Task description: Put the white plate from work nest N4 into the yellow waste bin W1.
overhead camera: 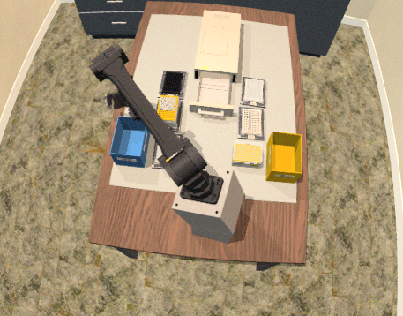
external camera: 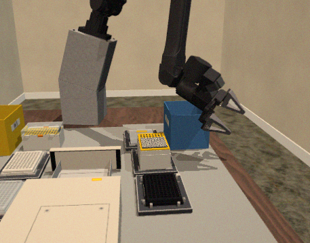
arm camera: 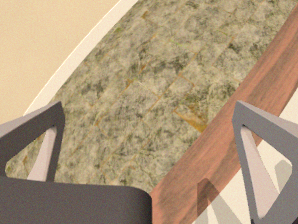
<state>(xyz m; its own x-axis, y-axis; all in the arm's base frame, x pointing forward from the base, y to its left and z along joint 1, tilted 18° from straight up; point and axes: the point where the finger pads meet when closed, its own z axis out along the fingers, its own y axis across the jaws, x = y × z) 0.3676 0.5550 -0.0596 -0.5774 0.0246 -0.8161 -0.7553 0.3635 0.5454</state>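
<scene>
The white plate lies 100 mm ahead of my hand, 610 mm to the right of it and 110 mm below it. Round my hand: black plate 200 mm ahead, 200 mm to the right, 110 mm below; yellow-topped tip box 30 mm ahead, 250 mm to the right, 70 mm below; blue bin 160 mm behind, 140 mm to the right, 90 mm below.
</scene>
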